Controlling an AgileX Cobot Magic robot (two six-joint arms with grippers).
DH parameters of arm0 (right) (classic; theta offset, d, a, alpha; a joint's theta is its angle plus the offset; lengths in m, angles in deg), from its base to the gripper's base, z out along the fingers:
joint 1: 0 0.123 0 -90
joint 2: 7.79 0 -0.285 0
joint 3: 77.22 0 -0.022 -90
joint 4: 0 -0.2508 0 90
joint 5: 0 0 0.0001 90
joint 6: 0 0.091 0 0
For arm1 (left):
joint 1: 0 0.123 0 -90
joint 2: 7.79 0 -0.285 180
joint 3: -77.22 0 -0.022 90
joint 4: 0 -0.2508 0 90
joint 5: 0 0 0.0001 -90
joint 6: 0 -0.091 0 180
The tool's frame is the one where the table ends.
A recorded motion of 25 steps. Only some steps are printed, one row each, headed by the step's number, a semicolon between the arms.
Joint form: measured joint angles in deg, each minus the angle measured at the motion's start. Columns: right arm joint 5, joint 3, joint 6, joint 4, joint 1, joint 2; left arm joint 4, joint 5, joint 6, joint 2, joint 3, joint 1.
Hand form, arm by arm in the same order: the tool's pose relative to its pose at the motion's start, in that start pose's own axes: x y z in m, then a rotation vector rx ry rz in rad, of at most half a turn. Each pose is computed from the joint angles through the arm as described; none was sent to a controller.
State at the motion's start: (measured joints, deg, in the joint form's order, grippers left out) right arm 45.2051 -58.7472 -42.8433 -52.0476 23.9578 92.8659; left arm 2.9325 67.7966 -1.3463 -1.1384 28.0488 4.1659
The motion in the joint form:
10: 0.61 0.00 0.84 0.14 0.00 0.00; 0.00 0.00 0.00 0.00 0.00 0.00
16: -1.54 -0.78 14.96 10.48 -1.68 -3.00; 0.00 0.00 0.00 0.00 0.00 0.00
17: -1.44 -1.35 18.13 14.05 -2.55 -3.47; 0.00 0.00 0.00 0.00 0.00 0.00
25: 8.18 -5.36 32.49 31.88 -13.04 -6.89; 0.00 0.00 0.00 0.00 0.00 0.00
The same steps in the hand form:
10: 0.0008 0.0005 0.0000 -0.0059 0.0090 0.0129; 0.0000 0.0000 0.0000 0.0000 0.0000 0.0000
16: -0.0021 -0.0077 -0.0216 0.1318 -0.0181 0.1185; 0.0000 0.0000 0.0000 0.0000 0.0000 0.0000
17: -0.0032 -0.0125 -0.0282 0.1750 -0.0185 0.1330; 0.0000 0.0000 0.0000 0.0000 0.0000 0.0000
25: 0.0023 -0.0514 -0.0909 0.4100 0.0284 0.2915; 0.0000 0.0000 0.0000 0.0000 0.0000 0.0000

